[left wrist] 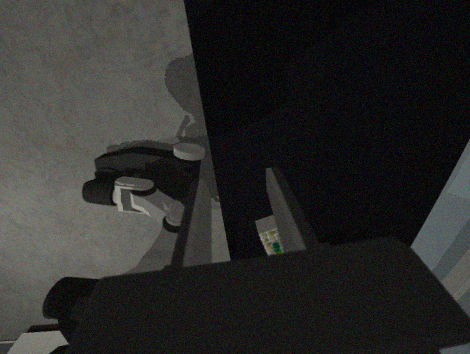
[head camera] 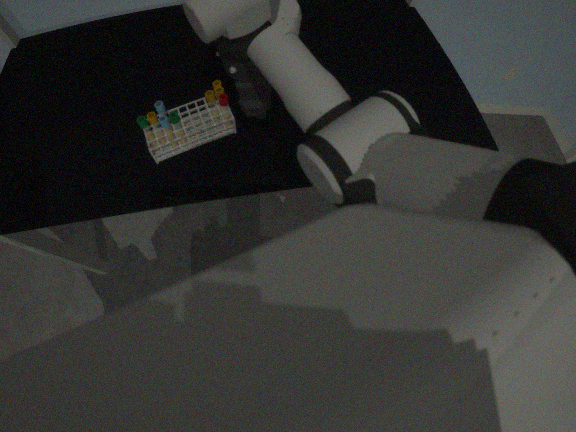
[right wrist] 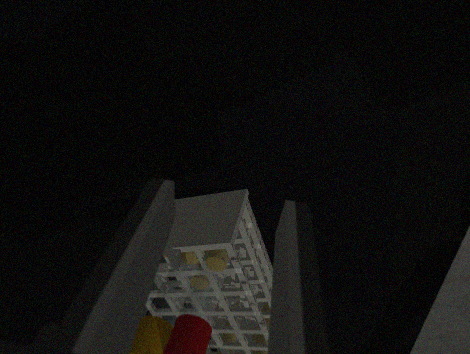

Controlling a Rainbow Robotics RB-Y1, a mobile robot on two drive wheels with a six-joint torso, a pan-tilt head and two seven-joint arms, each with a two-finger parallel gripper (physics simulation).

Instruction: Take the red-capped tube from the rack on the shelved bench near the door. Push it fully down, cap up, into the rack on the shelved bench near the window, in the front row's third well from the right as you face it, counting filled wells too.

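Places are measured from the robot's base along level axes (x up, y right, z ahead), in millimetres.
Pixels of known places: left gripper, fingertip midpoint: (left wrist: 236, 183); right gripper, fingertip midpoint: (head camera: 261, 107) (right wrist: 227, 207).
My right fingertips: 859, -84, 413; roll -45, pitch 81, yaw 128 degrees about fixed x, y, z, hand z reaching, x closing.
Note:
Ahead of a thing's pixels: the offset from my right fingertips to its top centre, as dx, dy, dz. "spot": to the spot under its first point. Level surfaces: height alone.
The red-capped tube @(+23, -78, -1) (head camera: 223, 99) (right wrist: 189, 334) stands cap up at the right end of the white wire rack @(-39, -167, -20) (head camera: 195, 146) (left wrist: 265, 224) (right wrist: 207, 220), beside several yellow-capped tubes. The rack stands on a black bench top @(dx -96) (head camera: 90, 185). My right gripper (head camera: 254, 111) (right wrist: 227, 207) is open and empty. In the head camera it hangs just right of the rack's right end; in the right wrist view the red cap shows low between the fingers. My left gripper (left wrist: 236, 183) is open and empty, with part of the rack showing beyond its right finger.
Green, blue and yellow capped tubes stand at the rack's left end in the head camera. A yellow cap @(spot: +13, -82, +18) (right wrist: 150, 334) shows beside the red one in the right wrist view. The bench's front edge runs across the head camera view, with grey floor @(dx -858) (head camera: 45, 300) below it. Blue walls (head camera: 530, 60) stand behind.

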